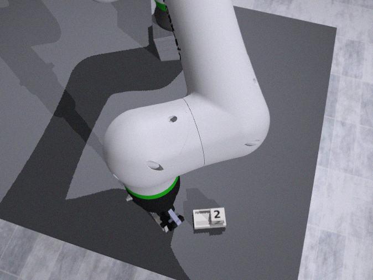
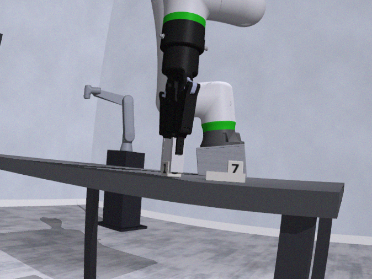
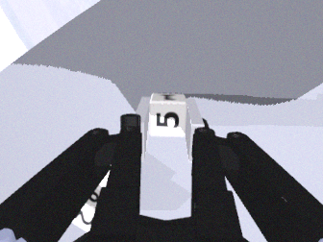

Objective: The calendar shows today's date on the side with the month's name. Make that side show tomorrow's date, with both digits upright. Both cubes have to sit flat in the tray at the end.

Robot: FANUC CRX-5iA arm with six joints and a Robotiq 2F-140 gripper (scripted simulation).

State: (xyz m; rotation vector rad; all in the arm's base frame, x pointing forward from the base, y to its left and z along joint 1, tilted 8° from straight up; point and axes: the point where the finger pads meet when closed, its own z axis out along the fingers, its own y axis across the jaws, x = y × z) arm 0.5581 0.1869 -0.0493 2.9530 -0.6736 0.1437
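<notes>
Right now the cube is 30 mm below my hand. The rest, counted from my hand: tray 100 mm to the left, 50 mm behind, 30 mm below.
</notes>
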